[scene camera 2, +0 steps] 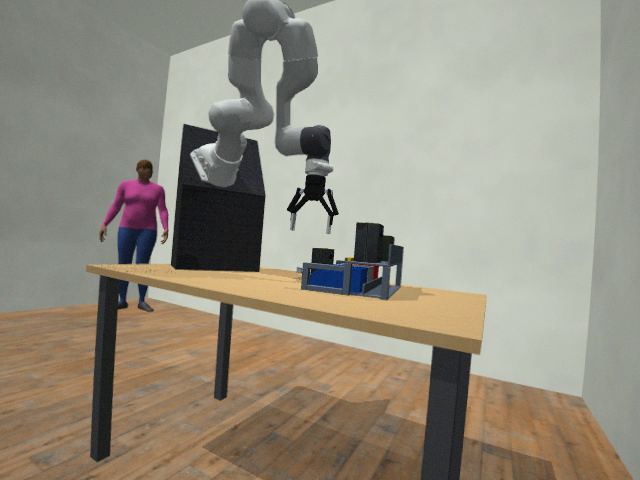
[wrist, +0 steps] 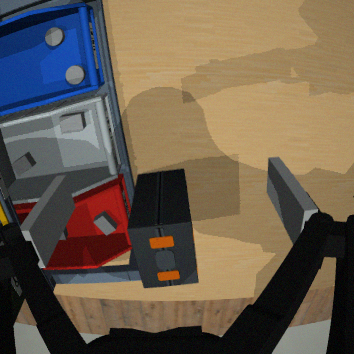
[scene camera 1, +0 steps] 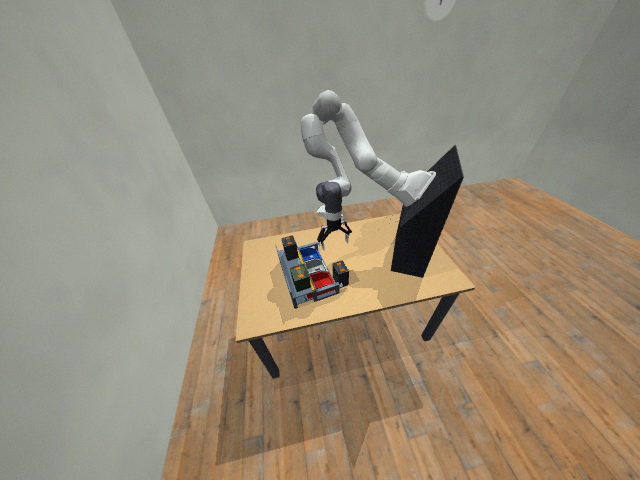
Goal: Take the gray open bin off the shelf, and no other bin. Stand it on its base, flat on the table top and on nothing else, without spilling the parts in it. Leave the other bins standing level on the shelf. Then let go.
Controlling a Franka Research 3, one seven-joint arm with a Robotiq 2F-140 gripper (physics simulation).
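Note:
The gray open bin (scene camera 1: 314, 266) (wrist: 95, 145) sits in the shelf (scene camera 1: 287, 268) (scene camera 2: 386, 281) (wrist: 120, 127), between the blue bin (scene camera 1: 310, 254) (scene camera 2: 328, 276) (wrist: 35, 65) and the red bin (scene camera 1: 322, 280) (wrist: 85, 250). Two gray blocks show in the gray bin; the bin does not show in scene camera 2. My gripper (scene camera 1: 334, 241) (scene camera 2: 310, 229) (wrist: 166, 183) is open and empty, above the table in front of the shelf. In the wrist view, its left finger overlaps the red bin and the gray bin's lower edge.
A black case (scene camera 1: 341, 273) (scene camera 2: 323, 255) (wrist: 165, 255) stands on the table (scene camera 1: 372, 294) (scene camera 2: 258, 289) (wrist: 280, 125) close to the shelf front, beside the red bin. Another black case (scene camera 1: 290, 248) (scene camera 2: 368, 242) and a dark green case (scene camera 1: 299, 279) stand on the shelf's rear part.

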